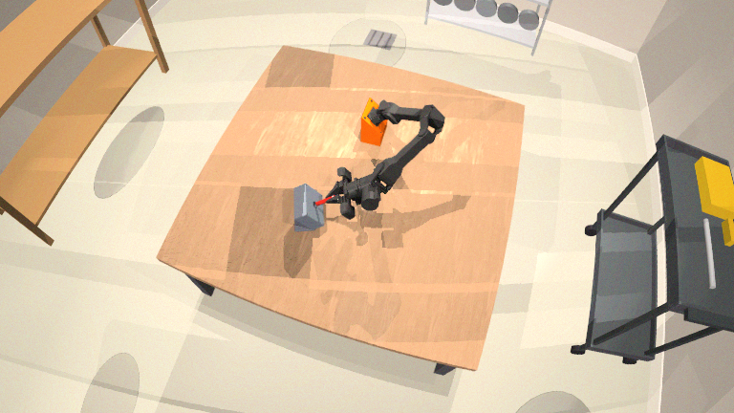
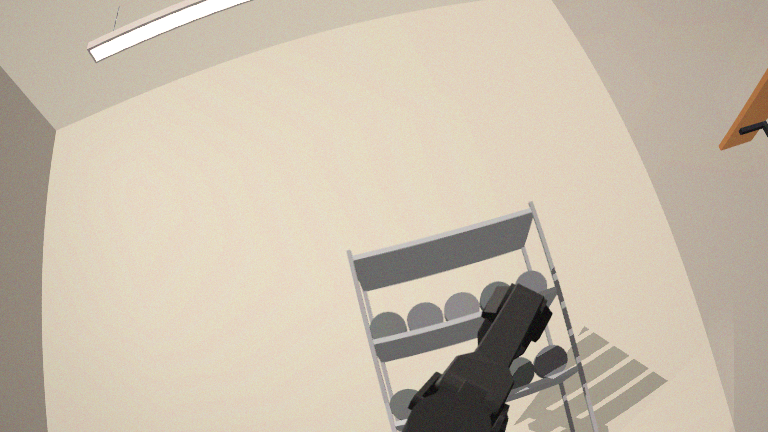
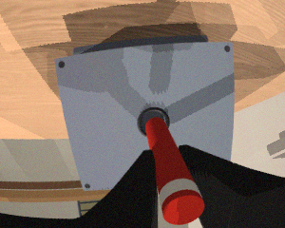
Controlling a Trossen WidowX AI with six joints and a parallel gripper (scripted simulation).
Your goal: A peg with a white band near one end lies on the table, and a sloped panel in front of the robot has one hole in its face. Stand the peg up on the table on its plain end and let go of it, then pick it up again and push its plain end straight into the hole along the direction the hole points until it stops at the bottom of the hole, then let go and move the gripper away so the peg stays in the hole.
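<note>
The grey sloped panel lies 60 mm to the right of my gripper tip, 40 mm below it and 30 mm ahead of it. Round my gripper tip: red peg: 10 mm to the left, 10 mm behind, 10 mm above.
</note>
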